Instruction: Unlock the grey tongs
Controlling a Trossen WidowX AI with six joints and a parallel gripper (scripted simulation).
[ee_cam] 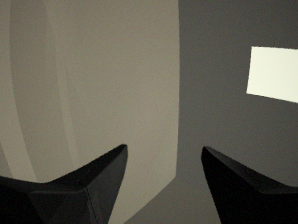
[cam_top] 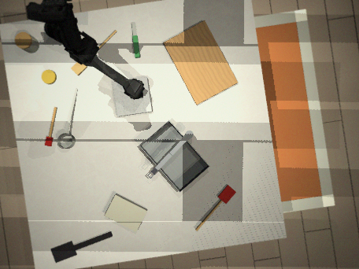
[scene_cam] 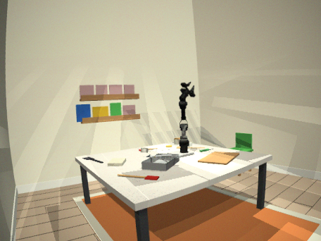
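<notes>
Right now my gripper tip is 54 cm short of the roasting tin, 27 cm to the right of it and 63 cm above it. From my gripper tip the other things lie so: beige block (81 cm ahead, 1 cm to the left, 65 cm below); red spatula (80 cm ahead, 48 cm to the left, 65 cm below); wooden board (7 cm ahead, 43 cm to the left, 65 cm below).
</notes>
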